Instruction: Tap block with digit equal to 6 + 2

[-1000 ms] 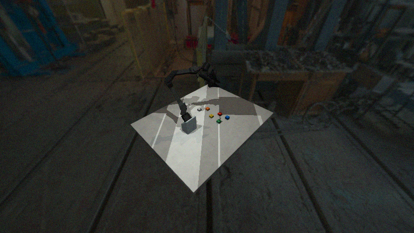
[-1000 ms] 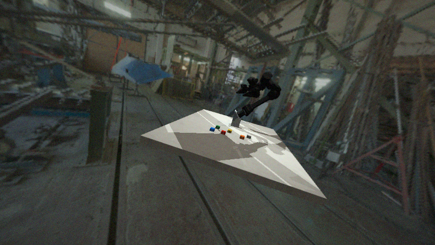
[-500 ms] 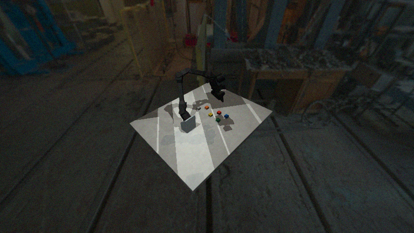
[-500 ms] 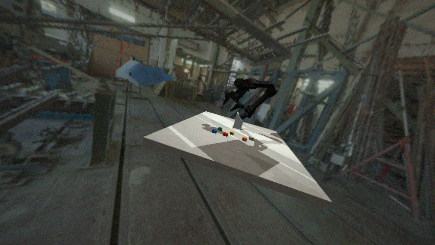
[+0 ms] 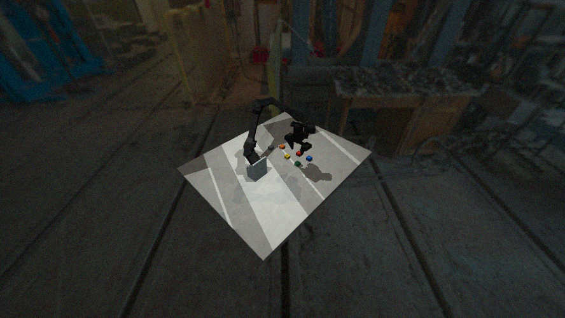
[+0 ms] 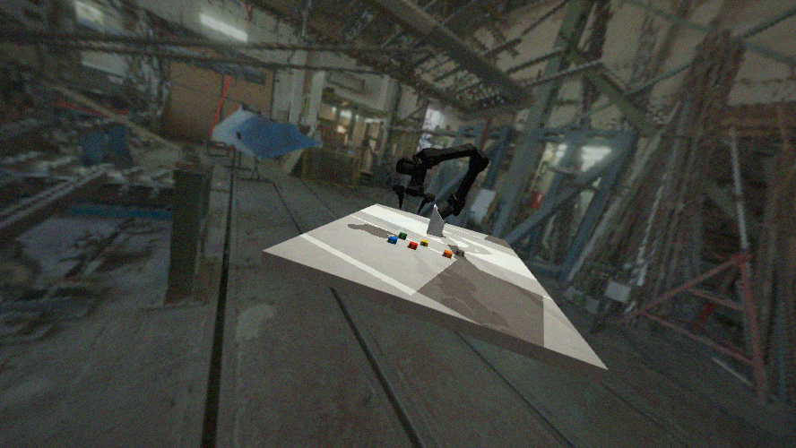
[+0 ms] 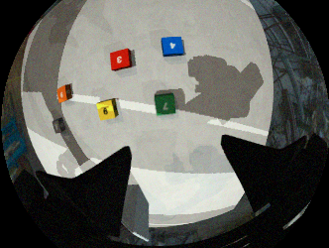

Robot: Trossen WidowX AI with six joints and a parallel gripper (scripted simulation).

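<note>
Now: gripper tip 8 cm short of the orange block, 21 cm to the right of it and 11 cm above it. The rest, counted from my gripper tip: blue block (11 cm ahead, 2 cm to the right, 11 cm below); then green block (1 cm ahead, 11 cm below); then yellow block (2 cm ahead, 11 cm to the left, 11 cm below).
</note>
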